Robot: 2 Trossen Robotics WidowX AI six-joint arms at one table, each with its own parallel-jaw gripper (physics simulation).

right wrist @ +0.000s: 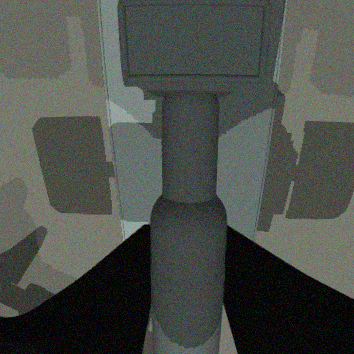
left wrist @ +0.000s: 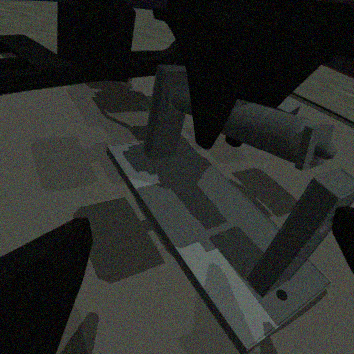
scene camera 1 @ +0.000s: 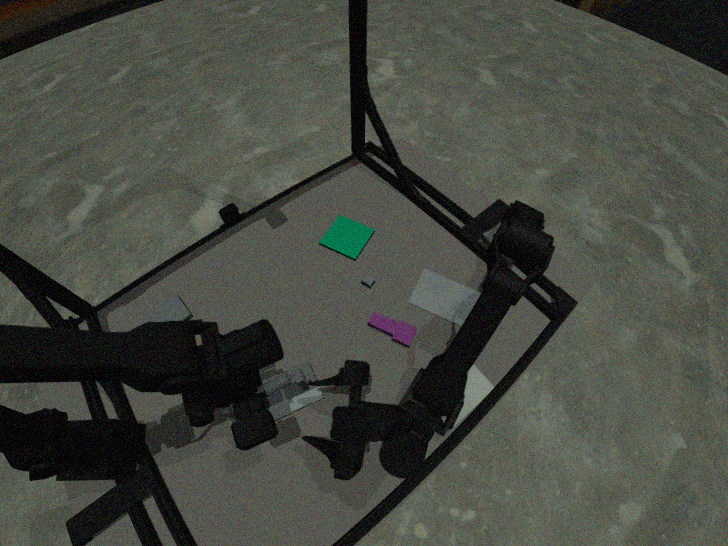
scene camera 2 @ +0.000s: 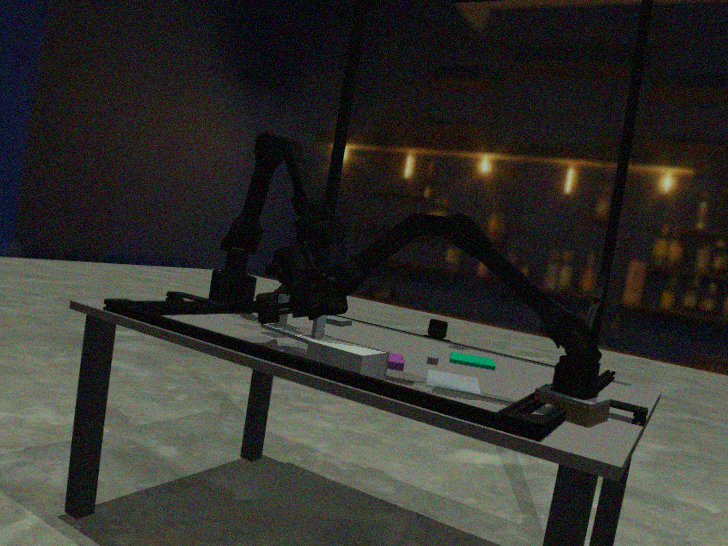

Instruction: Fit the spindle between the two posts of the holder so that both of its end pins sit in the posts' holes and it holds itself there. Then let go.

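Places are measured from the left arm's base along level axes (x back, y right, z up), in metres.
Pixels of known places: left gripper, fingertip midpoint: [right wrist: 61,349] [left wrist: 213,224] [scene camera 1: 305,410]; right gripper, fingertip midpoint: [right wrist: 183,234] [left wrist: 217,145] [scene camera 1: 263,395]; left arm's base at its link origin: [scene camera 2: 573,393]; right arm's base at its link origin: [left wrist: 97,0] [scene camera 1: 84,449] [scene camera 2: 234,273].
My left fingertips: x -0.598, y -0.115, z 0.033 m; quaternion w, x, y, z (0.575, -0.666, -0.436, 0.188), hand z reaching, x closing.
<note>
Ahead of a thing's pixels: the offset from my left fingertips to its top centre. "*": to the spot under its first point.
The grey holder @[dx -0.055, dy +0.063, dz -0.063 m] [scene camera 1: 305,400] [left wrist: 170,215] [right wrist: 242,170] lies flat on the table, with one upright post @[* dx -0.110, dy +0.056, dz -0.014 m] [left wrist: 167,110] [right wrist: 192,40] at the far end and another post @[dx +0.014, dy +0.059, dz +0.014 m] [left wrist: 300,235] [scene camera 2: 318,327] at the near end in the left wrist view. The grey spindle @[dx -0.059, dy +0.062, dz +0.031 m] [left wrist: 270,131] [right wrist: 189,250] is a stepped cylinder held level above the base plate. My right gripper [right wrist: 183,234] is shut on it. Its narrower section reaches towards a post in the right wrist view. Whether its end pins sit in the holes cannot be told. My left gripper [scene camera 1: 308,411] [left wrist: 213,224] is open, around the holder's near part.
A magenta piece @[dx +0.227, dy +0.077, dz -0.057 m] [scene camera 1: 392,329] [scene camera 2: 395,360], a small dark block @[dx +0.240, dy +0.201, dz -0.057 m] [scene camera 1: 368,282] [scene camera 2: 432,360], a green square @[* dx +0.256, dy +0.338, dz -0.062 m] [scene camera 1: 346,236] [scene camera 2: 472,360] and a pale slab @[dx +0.375, dy +0.077, dz -0.067 m] [scene camera 1: 438,290] [scene camera 2: 452,380] lie on the table. A white box @[dx +0.255, dy -0.101, dz -0.022 m] [scene camera 1: 475,393] [scene camera 2: 346,356] stands near the frame rail.
</note>
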